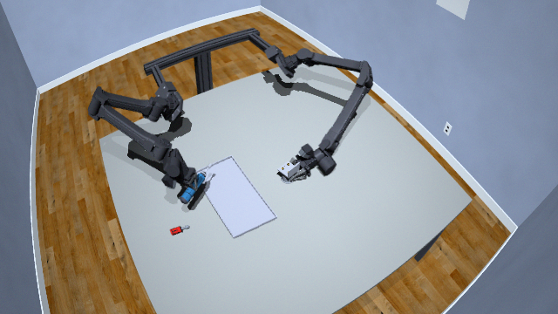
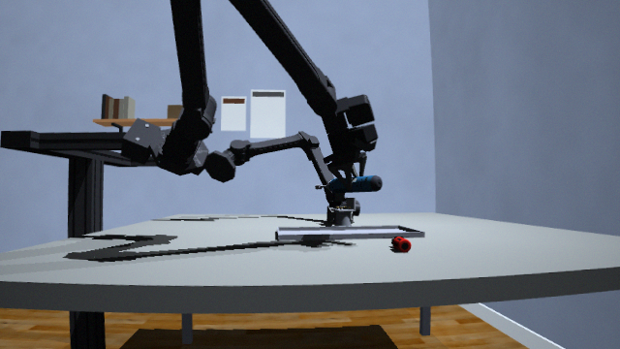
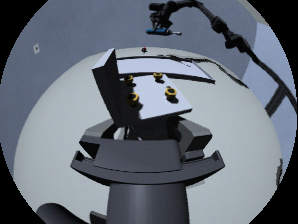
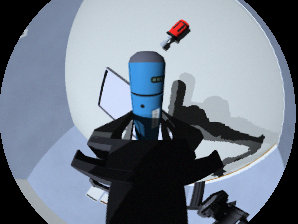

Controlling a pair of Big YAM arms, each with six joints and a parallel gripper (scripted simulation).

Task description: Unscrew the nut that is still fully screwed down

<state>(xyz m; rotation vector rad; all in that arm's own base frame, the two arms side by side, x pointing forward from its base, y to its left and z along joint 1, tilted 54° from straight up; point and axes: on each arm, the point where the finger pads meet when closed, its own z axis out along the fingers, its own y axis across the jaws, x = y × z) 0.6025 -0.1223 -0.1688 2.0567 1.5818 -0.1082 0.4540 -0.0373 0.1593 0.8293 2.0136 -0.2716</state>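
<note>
Now: left hand 5 cm below the bracket. Round my left hand: red tool (3 cm ahead, 59 cm to the right, 1 cm below).
</note>
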